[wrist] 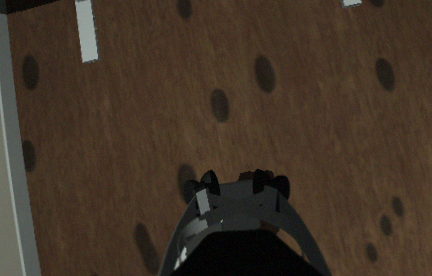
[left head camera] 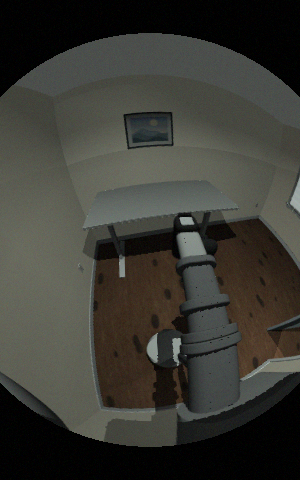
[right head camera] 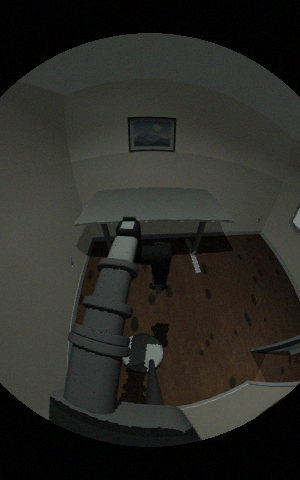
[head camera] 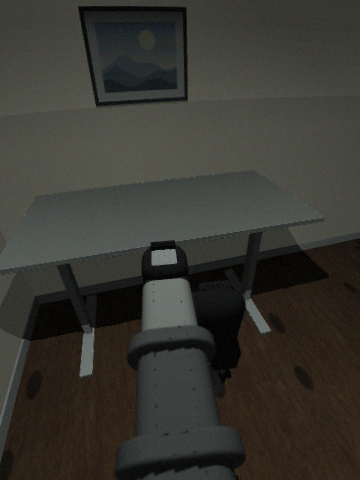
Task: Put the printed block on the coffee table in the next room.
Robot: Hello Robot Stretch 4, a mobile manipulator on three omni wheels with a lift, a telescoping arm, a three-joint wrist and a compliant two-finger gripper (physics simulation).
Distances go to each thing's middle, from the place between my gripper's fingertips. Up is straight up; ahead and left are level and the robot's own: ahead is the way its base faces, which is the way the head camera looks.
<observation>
My gripper is now 20 mm past the printed block (wrist: 237, 190) and 20 mm below it.
</observation>
